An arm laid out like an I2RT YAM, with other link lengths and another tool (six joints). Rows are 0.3 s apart.
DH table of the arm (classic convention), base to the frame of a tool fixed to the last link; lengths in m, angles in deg. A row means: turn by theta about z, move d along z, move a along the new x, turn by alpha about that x. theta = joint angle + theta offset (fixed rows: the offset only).
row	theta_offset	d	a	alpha
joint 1	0.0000	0.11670	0.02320	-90.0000
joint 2	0.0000	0.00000	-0.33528	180.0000
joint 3	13.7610	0.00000	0.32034	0.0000
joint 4	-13.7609	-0.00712	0.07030	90.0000
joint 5	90.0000	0.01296	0.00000	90.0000
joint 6	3.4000	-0.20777	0.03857	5.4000
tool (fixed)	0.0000	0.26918	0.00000	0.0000
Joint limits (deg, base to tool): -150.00..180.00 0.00..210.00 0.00..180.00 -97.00..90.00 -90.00..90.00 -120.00..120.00
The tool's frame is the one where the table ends.
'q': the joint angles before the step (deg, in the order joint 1, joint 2, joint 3, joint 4, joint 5, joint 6). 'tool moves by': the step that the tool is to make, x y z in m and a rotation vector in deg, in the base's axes. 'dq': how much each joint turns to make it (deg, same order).
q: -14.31 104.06 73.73 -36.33 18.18 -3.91
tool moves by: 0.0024 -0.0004 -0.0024 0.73 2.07 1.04
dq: -0.09 0.82 1.01 -2.07 -0.61 -1.02
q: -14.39 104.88 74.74 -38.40 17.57 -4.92
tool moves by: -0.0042 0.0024 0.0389 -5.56 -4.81 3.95
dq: 0.04 -4.63 -0.60 3.81 2.11 -5.62
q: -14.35 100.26 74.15 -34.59 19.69 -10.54
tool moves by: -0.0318 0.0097 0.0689 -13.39 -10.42 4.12
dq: 0.04 -11.12 -5.36 11.69 5.68 -10.39
